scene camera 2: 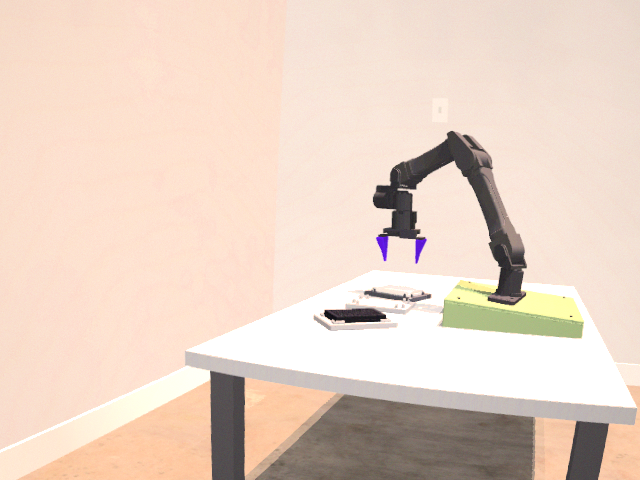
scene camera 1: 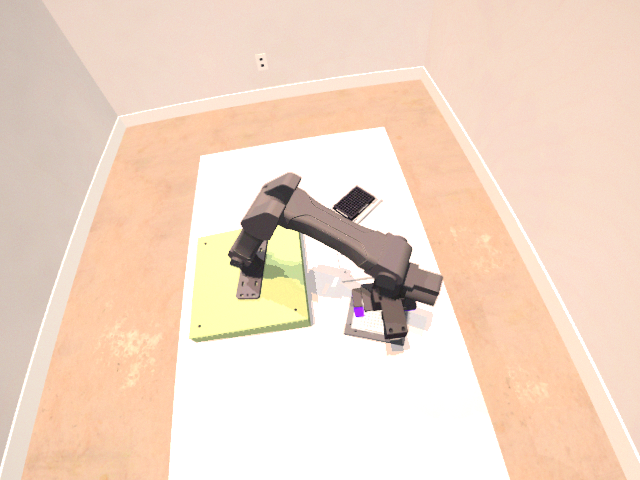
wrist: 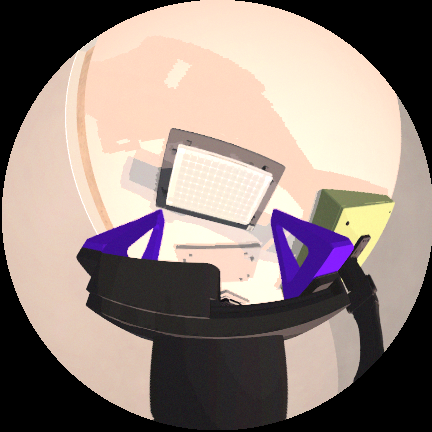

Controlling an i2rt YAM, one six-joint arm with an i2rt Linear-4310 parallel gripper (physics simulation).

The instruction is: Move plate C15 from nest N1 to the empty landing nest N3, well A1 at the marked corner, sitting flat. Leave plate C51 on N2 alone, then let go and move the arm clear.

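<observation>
A white well plate lies in a dark grey nest. A black well plate sits on a white nest. Between them is an empty pale nest with small corner posts, mostly hidden by the arm in scene camera 1. I cannot read the plate or nest labels. My gripper is open and empty, high above the table near the dark grey nest. Its violet fingers point down.
The arm stands on a yellow-green base block beside the nests. Its forearm passes over the area between the black plate and the dark nest. The white table has its long edge beyond the nests.
</observation>
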